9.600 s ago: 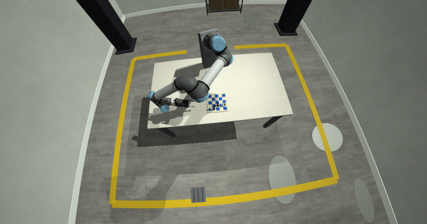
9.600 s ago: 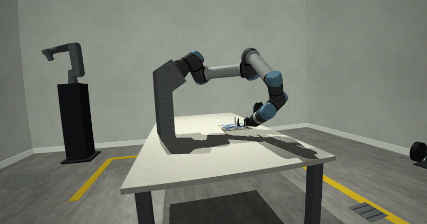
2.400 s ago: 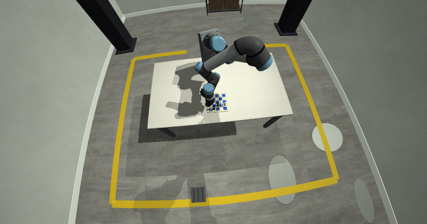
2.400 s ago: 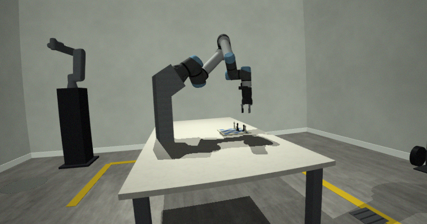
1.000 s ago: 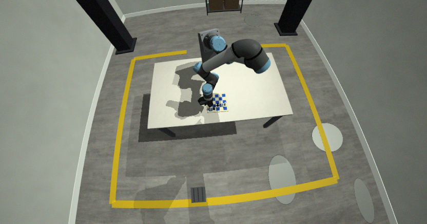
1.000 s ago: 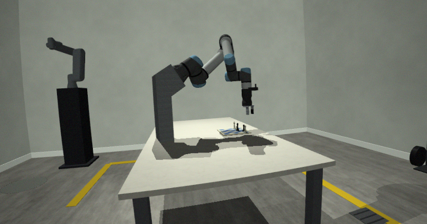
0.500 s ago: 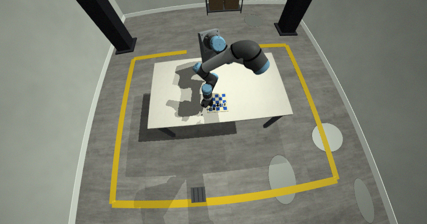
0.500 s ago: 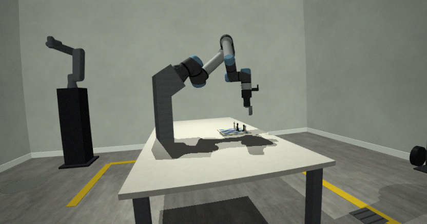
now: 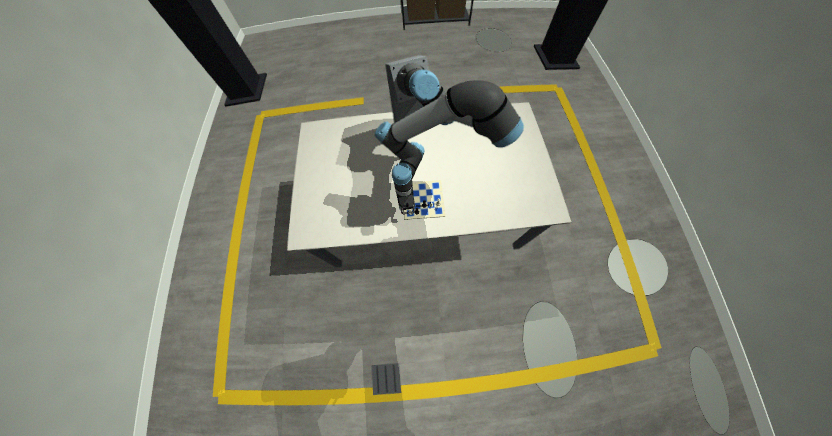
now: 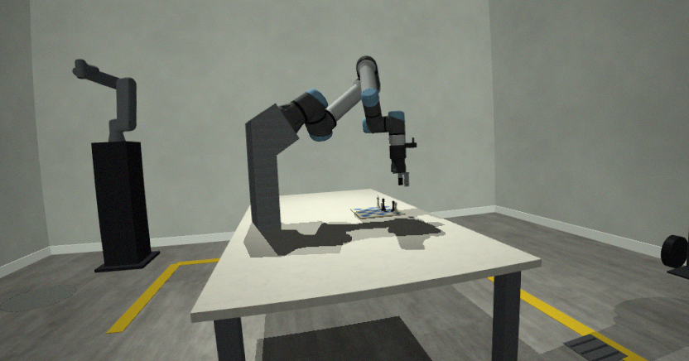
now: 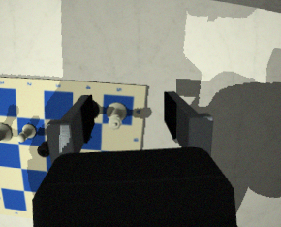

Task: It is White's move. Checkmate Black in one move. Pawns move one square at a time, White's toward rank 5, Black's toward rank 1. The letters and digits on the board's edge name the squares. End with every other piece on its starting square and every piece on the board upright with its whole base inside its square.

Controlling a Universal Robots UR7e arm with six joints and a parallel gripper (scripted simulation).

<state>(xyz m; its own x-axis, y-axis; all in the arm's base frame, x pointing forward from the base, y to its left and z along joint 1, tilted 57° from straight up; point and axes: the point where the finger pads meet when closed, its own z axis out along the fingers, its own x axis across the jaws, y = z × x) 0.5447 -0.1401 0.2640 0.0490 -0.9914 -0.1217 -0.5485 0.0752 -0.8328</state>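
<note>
My hand is 40 mm past the white piece, 10 mm to the right of it and 120 mm above it. From my hand the other things lie so: black piece (40 mm behind, 50 mm to the left, 120 mm below); then chessboard (110 mm behind, 90 mm to the left, 150 mm below); then white pawn (70 mm behind, 130 mm to the left, 130 mm below).
</note>
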